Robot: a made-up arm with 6 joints. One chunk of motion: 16 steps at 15 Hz.
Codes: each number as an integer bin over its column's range. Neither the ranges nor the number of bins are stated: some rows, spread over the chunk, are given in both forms.
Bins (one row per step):
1: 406 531 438 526 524 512
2: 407 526 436 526 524 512
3: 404 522 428 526 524 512
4: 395 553 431 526 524 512
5: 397 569 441 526 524 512
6: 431 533 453 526 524 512
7: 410 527 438 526 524 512
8: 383 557 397 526 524 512
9: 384 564 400 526 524 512
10: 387 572 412 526 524 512
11: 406 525 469 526 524 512
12: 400 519 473 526 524 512
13: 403 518 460 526 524 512
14: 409 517 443 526 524 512
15: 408 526 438 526 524 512
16: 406 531 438 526 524 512
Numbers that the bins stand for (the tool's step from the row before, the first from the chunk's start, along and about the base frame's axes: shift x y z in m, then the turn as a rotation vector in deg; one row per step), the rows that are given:
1: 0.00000 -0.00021 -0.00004 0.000 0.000 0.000
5: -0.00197 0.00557 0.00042 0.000 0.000 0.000
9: -0.00482 0.00481 -0.00594 0.000 0.000 0.000
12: -0.00131 -0.00203 0.00539 0.000 0.000 0.000
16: 0.00000 -0.00021 -0.00004 0.000 0.000 0.000
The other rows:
2: 0.00022 -0.00097 -0.00035 0.000 0.000 0.000
3: -0.00044 -0.00158 -0.00159 0.000 0.000 0.000
4: -0.00241 0.00314 -0.00113 0.000 0.000 0.000
6: 0.00548 0.00010 0.00229 0.000 0.000 0.000
7: 0.00088 -0.00082 -0.00004 0.000 0.000 0.000
8: -0.00504 0.00375 -0.00640 0.000 0.000 0.000
10: -0.00416 0.00603 -0.00408 0.000 0.000 0.000
11: 0.00000 -0.00112 0.00477 0.000 0.000 0.000
13: -0.00065 -0.00219 0.00337 0.000 0.000 0.000
14: 0.00066 -0.00234 0.00073 0.000 0.000 0.000
15: 0.00044 -0.00097 -0.00004 0.000 0.000 0.000

